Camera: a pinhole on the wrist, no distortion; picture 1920 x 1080 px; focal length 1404.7 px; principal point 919.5 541.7 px. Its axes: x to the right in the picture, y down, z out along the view. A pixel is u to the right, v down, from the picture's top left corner.
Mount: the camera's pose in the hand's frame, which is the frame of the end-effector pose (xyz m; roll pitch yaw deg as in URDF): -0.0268 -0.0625 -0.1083 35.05 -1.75 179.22
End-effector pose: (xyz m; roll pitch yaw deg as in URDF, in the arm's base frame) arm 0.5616 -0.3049 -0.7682 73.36 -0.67 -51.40
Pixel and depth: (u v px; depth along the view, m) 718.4 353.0 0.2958
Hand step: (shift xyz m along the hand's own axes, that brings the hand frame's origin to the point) 0.0250 0.1392 0.1096
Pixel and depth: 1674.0 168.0 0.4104
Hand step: -0.2343 0.2654 0.1716
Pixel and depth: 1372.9 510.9 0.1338
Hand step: -0.0656 0.0173 0.0008
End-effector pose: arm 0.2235 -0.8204 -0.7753 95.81 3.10 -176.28
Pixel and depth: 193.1 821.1 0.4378
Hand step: 0.2144 0.1144 0.2930
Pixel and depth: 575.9 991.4 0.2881
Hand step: 0.0537 0.0264 0.1782
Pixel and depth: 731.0 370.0 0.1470
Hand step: -0.0024 0.0363 0.0011
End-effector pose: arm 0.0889 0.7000 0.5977 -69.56 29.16 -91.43
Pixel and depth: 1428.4 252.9 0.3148
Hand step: -0.1309 0.1727 0.1156
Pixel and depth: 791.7 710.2 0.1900
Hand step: -0.0031 0.0276 0.0597
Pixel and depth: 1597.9 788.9 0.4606
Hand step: -0.2335 0.1385 0.3219
